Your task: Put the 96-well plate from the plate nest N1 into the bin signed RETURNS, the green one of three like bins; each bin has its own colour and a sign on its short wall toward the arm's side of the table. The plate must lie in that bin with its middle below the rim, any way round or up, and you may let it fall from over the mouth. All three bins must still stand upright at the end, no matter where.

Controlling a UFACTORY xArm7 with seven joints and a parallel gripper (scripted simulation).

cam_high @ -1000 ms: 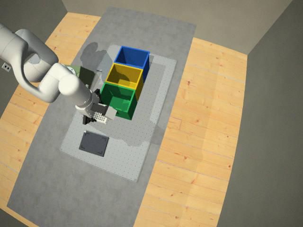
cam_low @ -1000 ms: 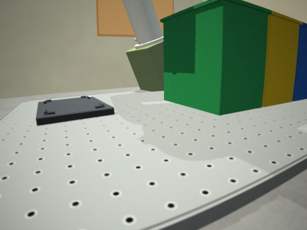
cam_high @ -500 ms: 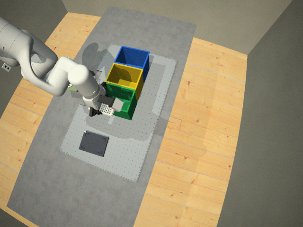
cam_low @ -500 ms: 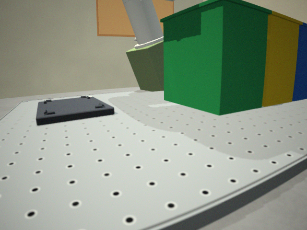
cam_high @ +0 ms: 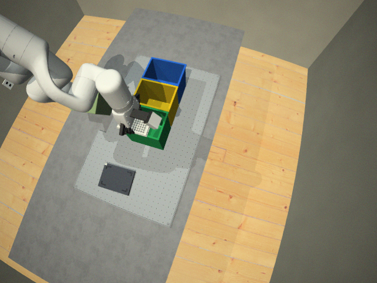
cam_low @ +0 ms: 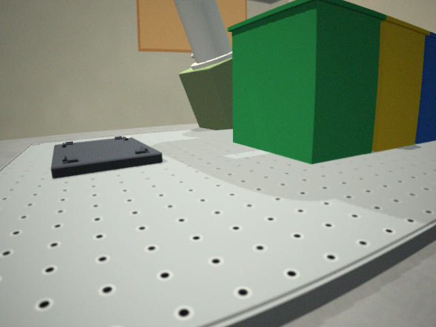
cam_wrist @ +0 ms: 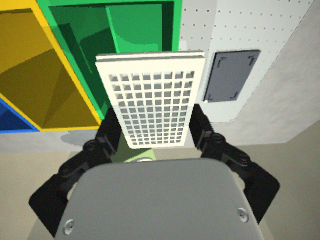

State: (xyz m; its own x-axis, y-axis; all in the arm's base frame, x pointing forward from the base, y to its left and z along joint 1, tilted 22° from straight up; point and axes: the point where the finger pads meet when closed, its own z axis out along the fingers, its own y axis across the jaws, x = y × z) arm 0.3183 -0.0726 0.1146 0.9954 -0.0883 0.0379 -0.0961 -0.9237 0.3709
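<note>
Right now the green bin is 20 mm ahead of my hand, 30 mm to the left of it and 150 mm below it. Also, from my hand: yellow bin 30 mm ahead, 160 mm to the left, 150 mm below; then white 96-well plate 10 mm below; then blue bin 40 mm ahead, 290 mm to the left, 150 mm below.
</note>
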